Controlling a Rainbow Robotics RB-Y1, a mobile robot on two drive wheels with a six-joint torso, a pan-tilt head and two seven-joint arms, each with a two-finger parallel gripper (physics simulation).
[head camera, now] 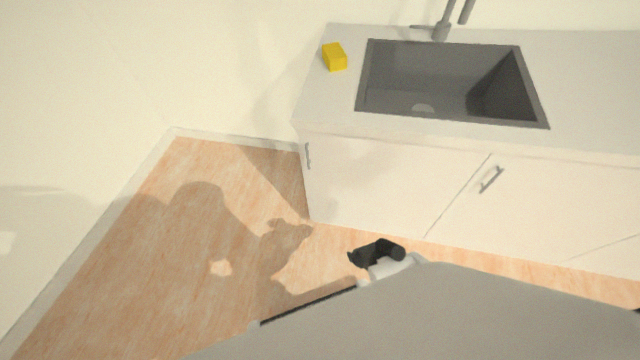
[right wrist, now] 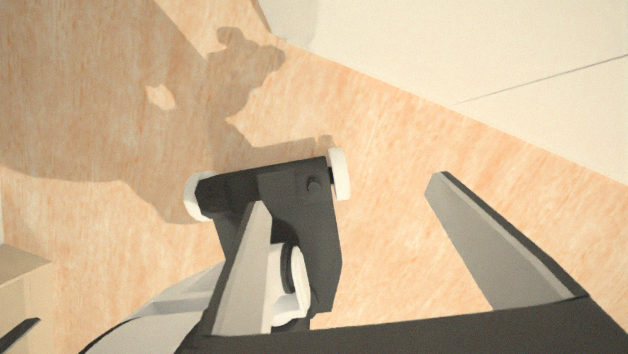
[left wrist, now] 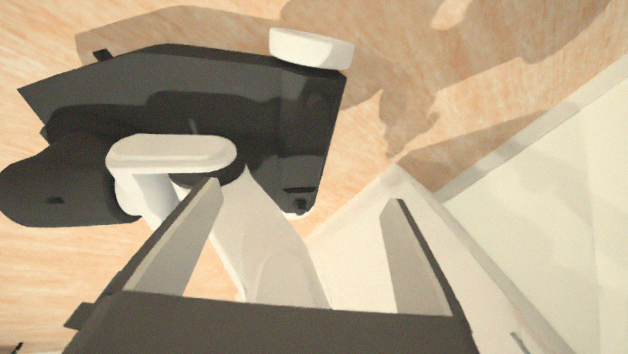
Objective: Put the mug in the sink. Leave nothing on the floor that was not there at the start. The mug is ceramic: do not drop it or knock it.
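Places are measured from the robot's base along level axes (x left, y ahead, z down), in metres.
Pixels of known places: left gripper, fingertip midpoint: (right wrist: 66, 336) (left wrist: 304, 198); right gripper, fingertip midpoint: (head camera: 363, 248) (right wrist: 344, 197).
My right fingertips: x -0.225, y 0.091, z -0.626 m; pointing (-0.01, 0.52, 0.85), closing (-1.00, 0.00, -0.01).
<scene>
Behind a point stands the place of what it marks.
The grey sink (head camera: 425, 62) @(x -0.712, y 0.638, z -0.847 m) is set into the pale counter (head camera: 590, 90) @(x -0.981, y 0.234, z -0.911 m) in the head view, with a light round drain on its bottom. The front part of its bottom is hidden by the near rim. The mug does not show in the head view or in either wrist view. My left gripper (left wrist: 304, 198) @(x 0.232, y -0.098, z -0.544 m) is open, its fingers wide apart over the robot's own dark base and the floor. My right gripper (right wrist: 344, 197) @(x -0.225, y 0.090, z -0.626 m) is open, its fingers wide apart, with floor and part of the base beyond them.
A yellow block (head camera: 334, 57) @(x -0.328, y 0.641, z -0.956 m) lies on the counter left of the sink. A grey faucet (head camera: 441, 31) @(x -0.747, y 0.649, z -0.949 m) stands behind the sink. White cabinet doors (head camera: 380, 175) @(x -0.393, y 0.317, z -0.657 m) with handles face the wooden floor (head camera: 165, 280) @(x 0.711, y 0.474, z -0.001 m). A tan box-like object (right wrist: 22, 300) @(x 1.473, y -0.393, z -0.101 m) shows at lower left in the right wrist view.
</scene>
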